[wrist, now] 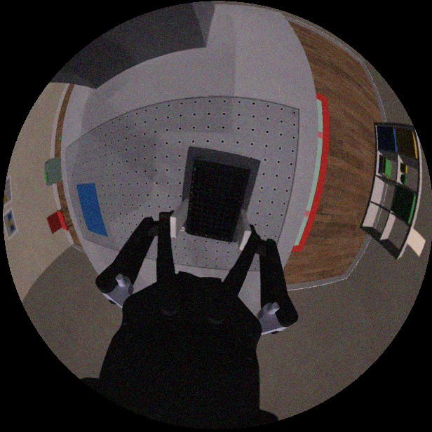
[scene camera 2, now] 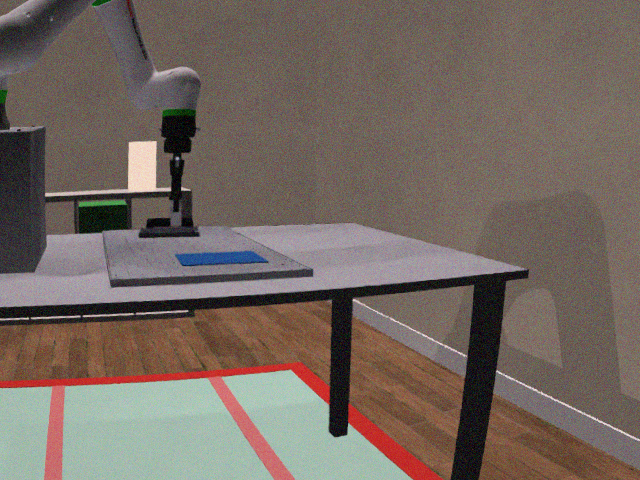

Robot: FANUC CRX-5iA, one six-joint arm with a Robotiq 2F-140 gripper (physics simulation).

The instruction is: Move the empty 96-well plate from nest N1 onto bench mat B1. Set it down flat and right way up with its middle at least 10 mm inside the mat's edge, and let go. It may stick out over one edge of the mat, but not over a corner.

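Places are measured from the arm's base along level axes (x ahead, y left, z up), in centimetres.
Pixels of known places: gripper, between the fingertips: (scene camera 2: 175,224).
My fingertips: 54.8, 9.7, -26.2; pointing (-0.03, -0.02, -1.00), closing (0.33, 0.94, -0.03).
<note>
Behind a point stands the place of what it marks, as x, y, z.
The black 96-well plate (scene camera 2: 157,223) @(48.8, 7.5, -25.4) (wrist: 219,200) is level and right way up, over the dark grey nest N1 (scene camera 2: 169,233) @(51.2, 4.4, -27.8) (wrist: 222,156). It looks raised a little in the nest; the exact gap underneath is hard to tell. My gripper (scene camera 2: 176,220) @(54.8, 9.7, -26.2) (wrist: 213,211) points straight down and is shut on the plate, with a light pad against each long side near the plate's lower end in the wrist view. The blue bench mat B1 (scene camera 2: 222,258) @(50.0, -31.0, -28.6) (wrist: 92,210) lies flat, nearer the camera in the scene view and at the left in the wrist view.
Nest and mat are on a grey perforated board (scene camera 2: 139,266) @(32.2, -30.7, -28.8) (wrist: 150,155) on the table (scene camera 2: 403,253) @(92.2, -37.5, -30.1). A grey robot pedestal (scene camera 2: 20,201) @(8.9, -20.2, -15.7) stands at the left in the scene view. A shelf unit with a green box (scene camera 2: 102,217) is behind the table.
</note>
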